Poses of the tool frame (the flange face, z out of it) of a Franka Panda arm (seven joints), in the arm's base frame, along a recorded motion.
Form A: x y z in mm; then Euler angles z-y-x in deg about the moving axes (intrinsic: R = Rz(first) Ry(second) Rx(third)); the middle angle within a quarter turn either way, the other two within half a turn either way.
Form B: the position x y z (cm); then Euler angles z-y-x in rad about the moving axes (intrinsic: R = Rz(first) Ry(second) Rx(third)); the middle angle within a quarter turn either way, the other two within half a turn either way. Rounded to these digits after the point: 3 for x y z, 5 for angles.
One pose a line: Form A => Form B
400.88, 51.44, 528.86, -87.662, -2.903, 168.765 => 40.088, 5.144, 52.886, -1.52999, -0.05067, 2.94550
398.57, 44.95, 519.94, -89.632, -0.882, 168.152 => 39.857, 4.495, 51.994, -1.56437, -0.01539, 2.93481
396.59, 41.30, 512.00, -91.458, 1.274, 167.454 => 39.659, 4.130, 51.200, -1.59624, 0.02224, 2.92262
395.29, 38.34, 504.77, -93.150, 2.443, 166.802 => 39.529, 3.834, 50.477, -1.62577, 0.04264, 2.91124
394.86, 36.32, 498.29, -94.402, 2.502, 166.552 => 39.486, 3.632, 49.829, -1.64763, 0.04367, 2.90688
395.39, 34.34, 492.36, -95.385, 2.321, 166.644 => 39.539, 3.434, 49.236, -1.66478, 0.04051, 2.90849
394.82, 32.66, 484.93, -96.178, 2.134, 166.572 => 39.482, 3.266, 48.493, -1.67862, 0.03725, 2.90723
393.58, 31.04, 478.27, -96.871, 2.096, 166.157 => 39.358, 3.104, 47.827, -1.69072, 0.03658, 2.89999
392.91, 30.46, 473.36, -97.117, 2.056, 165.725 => 39.291, 3.046, 47.336, -1.69501, 0.03588, 2.89245
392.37, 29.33, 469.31, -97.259, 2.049, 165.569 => 39.237, 2.933, 46.931, -1.69749, 0.03576, 2.88972
